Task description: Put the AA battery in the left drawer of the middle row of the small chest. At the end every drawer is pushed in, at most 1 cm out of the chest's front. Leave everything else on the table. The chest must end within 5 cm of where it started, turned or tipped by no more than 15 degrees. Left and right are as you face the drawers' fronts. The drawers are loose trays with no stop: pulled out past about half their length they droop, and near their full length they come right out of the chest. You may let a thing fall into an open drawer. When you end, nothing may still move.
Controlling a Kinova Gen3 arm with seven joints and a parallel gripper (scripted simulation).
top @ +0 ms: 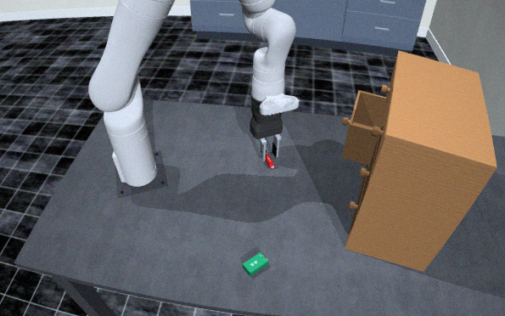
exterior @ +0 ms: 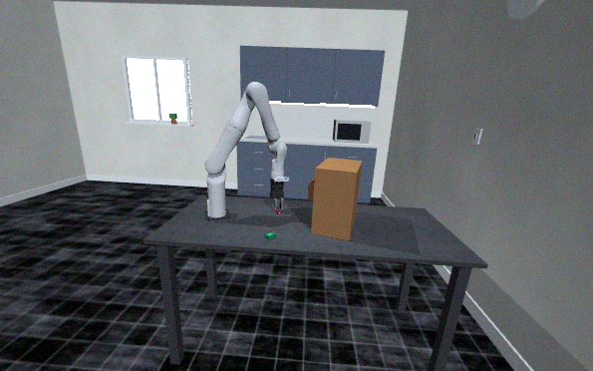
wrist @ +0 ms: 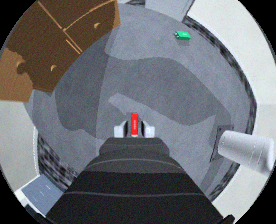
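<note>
My gripper is now 30 mm above the AA battery. From my hand the other things lie so: small green block (300 mm to the right, 40 mm behind, 30 mm below).
</note>
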